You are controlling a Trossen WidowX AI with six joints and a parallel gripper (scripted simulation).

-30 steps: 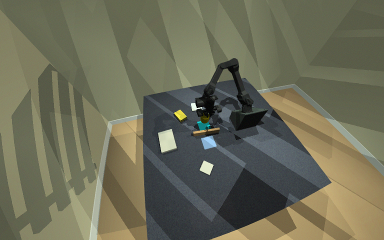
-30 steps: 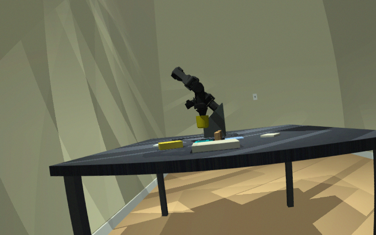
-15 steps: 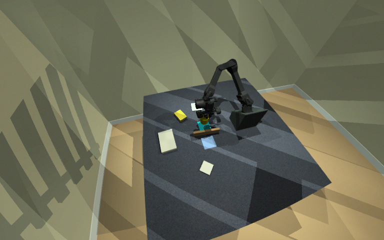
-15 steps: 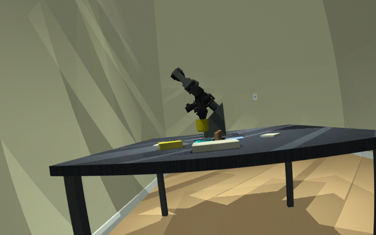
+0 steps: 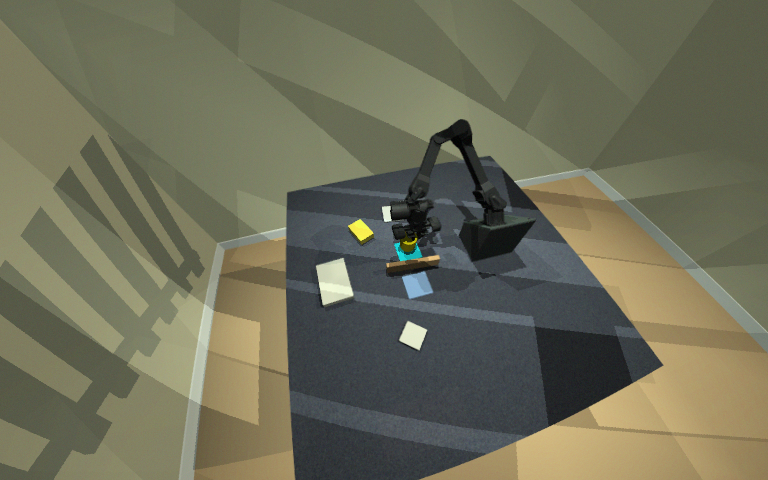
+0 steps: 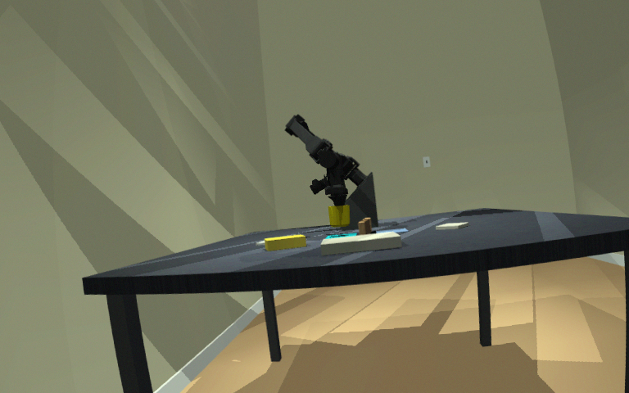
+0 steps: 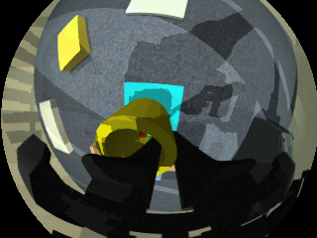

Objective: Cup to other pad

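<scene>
Right now the cyan pad is 8 cm below my gripper tip and 2 cm ahead of it. From my gripper tip the other things lie so: wooden bar: 9 cm to the left, 5 cm below, 2 cm ahead; then yellow cup: 2 cm ahead; then red marble: 3 cm ahead, 2 cm to the left, 2 cm below.
</scene>
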